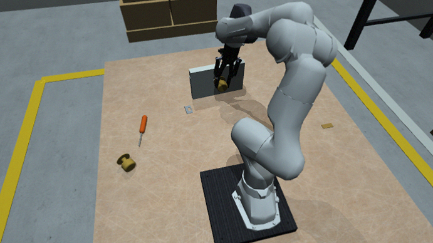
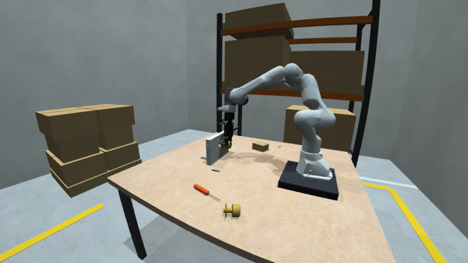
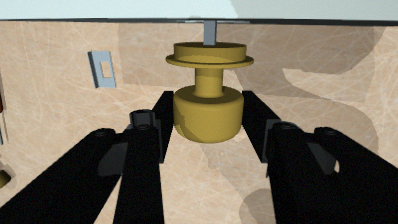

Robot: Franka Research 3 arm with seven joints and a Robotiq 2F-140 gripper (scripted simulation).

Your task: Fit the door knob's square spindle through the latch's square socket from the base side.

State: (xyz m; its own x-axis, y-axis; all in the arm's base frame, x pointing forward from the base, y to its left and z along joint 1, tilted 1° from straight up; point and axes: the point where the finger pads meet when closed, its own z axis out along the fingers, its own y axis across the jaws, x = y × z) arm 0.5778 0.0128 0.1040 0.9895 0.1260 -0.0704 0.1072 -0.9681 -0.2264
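My hand is 8 cm short of the grey door panel, 1 cm to the right of it and 4 cm above it. From my hand the other things lie so: tan block 14 cm behind, 34 cm to the right, 12 cm below; then brass knob 32 cm behind, 51 cm to the left, 12 cm below; then orange screwdriver 14 cm behind, 45 cm to the left, 13 cm below.
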